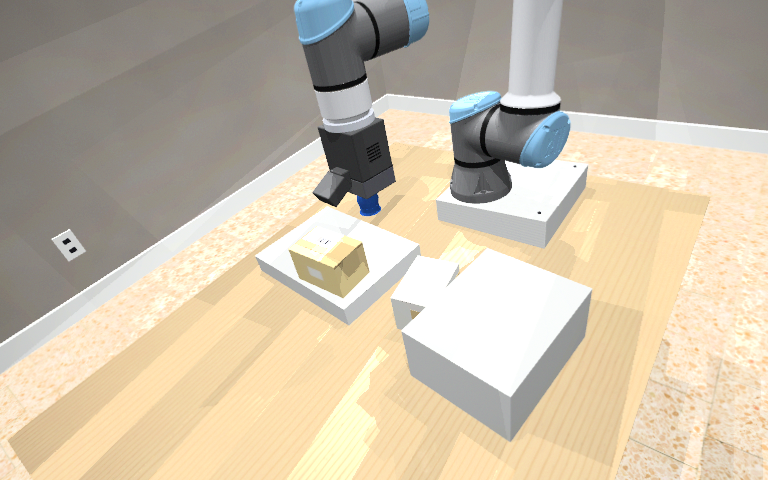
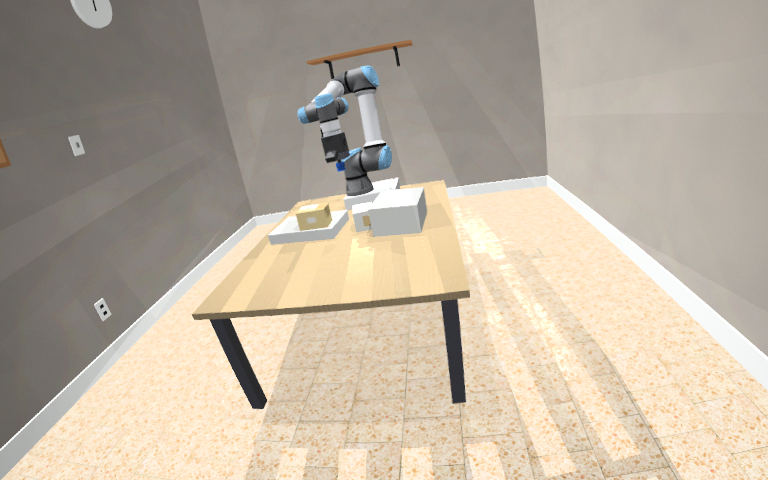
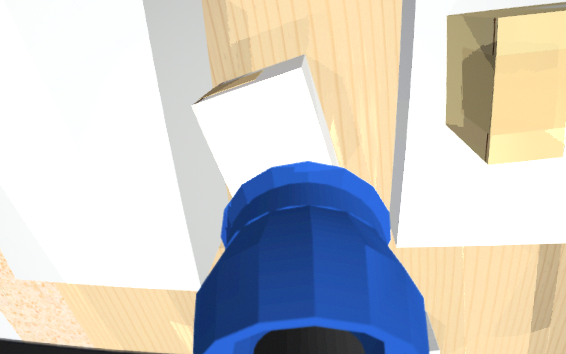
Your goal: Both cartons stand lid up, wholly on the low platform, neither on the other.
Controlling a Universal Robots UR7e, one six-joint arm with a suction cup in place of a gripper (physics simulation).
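Places are measured from the arm's base along level axes (x ahead, y left, z up), in metres.
Where they show: hand at its tool point: (image 1: 370, 210) (image 2: 341, 170) (image 3: 305, 239); arm's base at its link origin: (image 1: 480, 187) (image 2: 360, 192).
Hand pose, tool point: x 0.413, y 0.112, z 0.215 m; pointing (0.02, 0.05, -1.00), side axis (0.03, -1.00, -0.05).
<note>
Things, the pixels of their centre, and the offset from my tool point. Level surfaces: height alone.
- tan carton at the middle of its body: (image 3: 558, 73) (image 1: 329, 260) (image 2: 314, 216) dx +0.015, dy -0.172, dz -0.189 m
- low white platform at the middle of its body: (image 1: 336, 257) (image 2: 309, 226) dx -0.039, dy -0.244, dz -0.255 m
- white carton at the middle of its body: (image 3: 278, 143) (image 1: 427, 296) (image 2: 364, 216) dx -0.070, dy +0.029, dz -0.236 m
- tall white block at the middle of its body: (image 3: 97, 139) (image 1: 497, 333) (image 2: 399, 210) dx -0.068, dy +0.198, dz -0.219 m
- wooden table at its surface level: dz -0.279 m
A tan carton (image 1: 317, 261) (image 2: 313, 218) (image 3: 525, 90) stands lid up on the low white platform (image 1: 390, 244) (image 2: 283, 235) (image 3: 440, 210), with a label and marks on its top. A white carton (image 1: 425, 277) (image 2: 359, 218) (image 3: 265, 130) is off the platform, on the table between it and the tall block. Its upper face is plain white and a tan patch shows on a side face, so its lid is not up. Its lower part is partly hidden. My suction cup (image 1: 369, 208) (image 2: 340, 166) (image 3: 307, 200) hangs above the table behind the platform, holding nothing.
A tall white block (image 1: 498, 322) (image 2: 396, 213) (image 3: 100, 150) stands right beside the white carton; whether they touch is unclear. The arm's base stands on a white plinth (image 1: 492, 224) at the back of the wooden table (image 1: 226, 396) (image 2: 339, 283).
</note>
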